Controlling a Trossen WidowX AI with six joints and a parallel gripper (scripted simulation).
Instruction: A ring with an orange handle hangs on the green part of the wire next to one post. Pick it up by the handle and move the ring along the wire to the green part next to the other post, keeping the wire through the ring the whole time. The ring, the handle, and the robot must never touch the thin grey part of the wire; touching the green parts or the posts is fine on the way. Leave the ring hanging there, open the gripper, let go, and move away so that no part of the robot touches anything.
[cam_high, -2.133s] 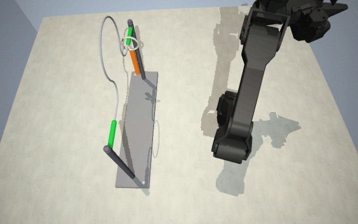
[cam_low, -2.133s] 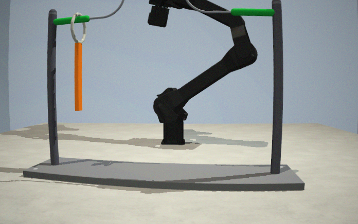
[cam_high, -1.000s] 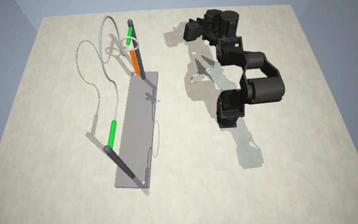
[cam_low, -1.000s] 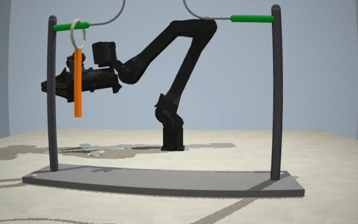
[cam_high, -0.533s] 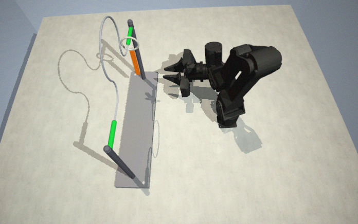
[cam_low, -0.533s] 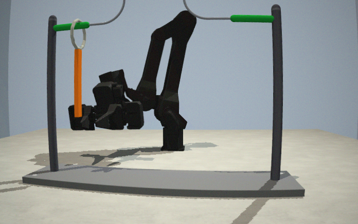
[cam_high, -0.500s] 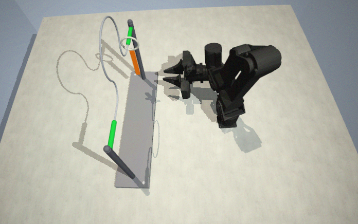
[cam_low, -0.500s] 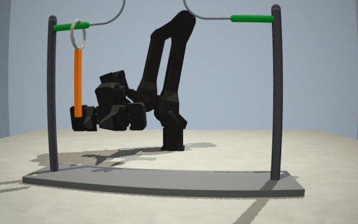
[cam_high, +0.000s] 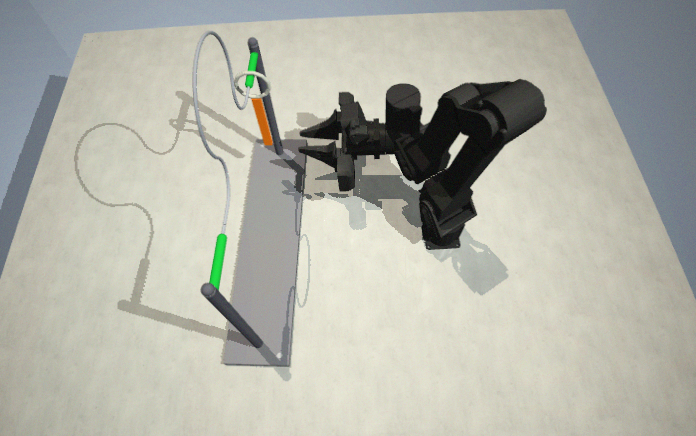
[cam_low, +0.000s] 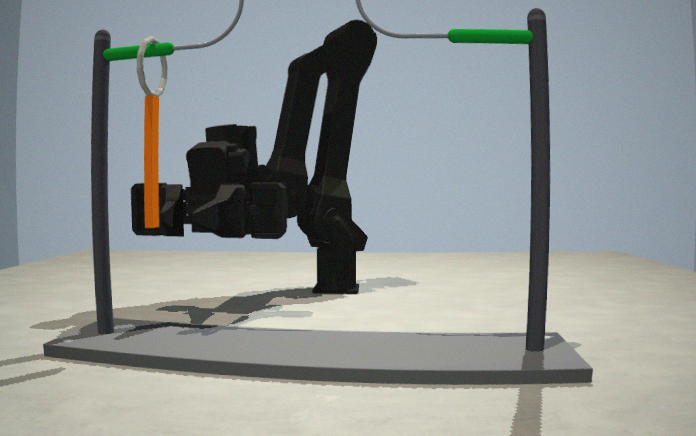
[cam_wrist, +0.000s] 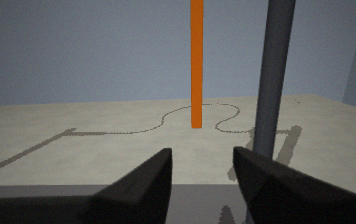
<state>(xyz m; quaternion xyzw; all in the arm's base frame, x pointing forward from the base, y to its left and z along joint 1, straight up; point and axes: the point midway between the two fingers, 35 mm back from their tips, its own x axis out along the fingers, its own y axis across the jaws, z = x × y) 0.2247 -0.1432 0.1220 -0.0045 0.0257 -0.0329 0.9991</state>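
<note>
Right now my gripper tip is 60 mm short of the ring with orange handle and 100 mm below it.
</note>
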